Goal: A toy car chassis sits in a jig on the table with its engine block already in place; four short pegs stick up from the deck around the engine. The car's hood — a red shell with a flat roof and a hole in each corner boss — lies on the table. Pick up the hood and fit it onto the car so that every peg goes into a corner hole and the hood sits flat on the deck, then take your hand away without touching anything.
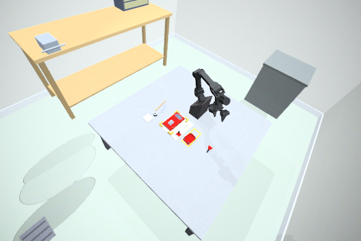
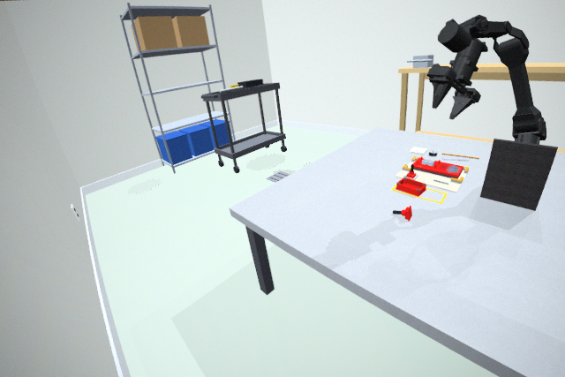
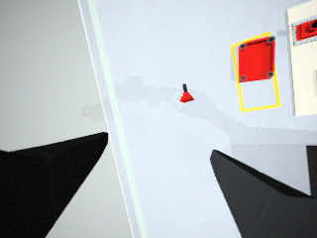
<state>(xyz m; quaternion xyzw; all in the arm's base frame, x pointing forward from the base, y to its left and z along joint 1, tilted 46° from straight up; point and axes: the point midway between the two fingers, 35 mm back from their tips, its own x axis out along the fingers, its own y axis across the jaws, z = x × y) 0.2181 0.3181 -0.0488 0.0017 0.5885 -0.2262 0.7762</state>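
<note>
Now: the red hood 330 mm below my gripper tip, 140 mm to the right of it and 110 mm ahead of it. Also, from my gripper tip: wheel 550 mm to the right, 330 mm below, 130 mm ahead; grey engine block 360 mm to the right, 310 mm below, 110 mm ahead; grey holder 300 mm below, 230 mm to the right, 140 mm ahead.
</note>
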